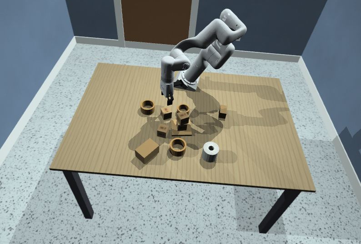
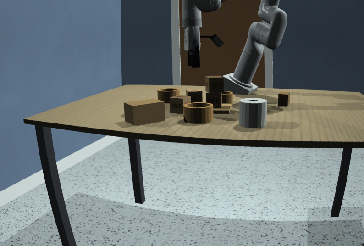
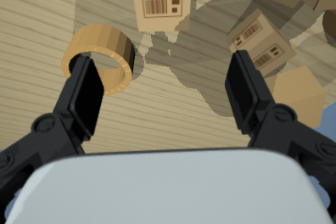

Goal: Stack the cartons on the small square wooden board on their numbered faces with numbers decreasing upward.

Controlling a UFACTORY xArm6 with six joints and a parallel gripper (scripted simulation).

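My hand is 13 cm above the brown cube carton. The rest, counted from my hand: larger carton box (28 cm ahead, 12 cm below, 11 cm to the right); then small square wooden board (15 cm below, 10 cm ahead, 9 cm to the left); then narrower brown box (37 cm to the left, 13 cm below, 1 cm behind).
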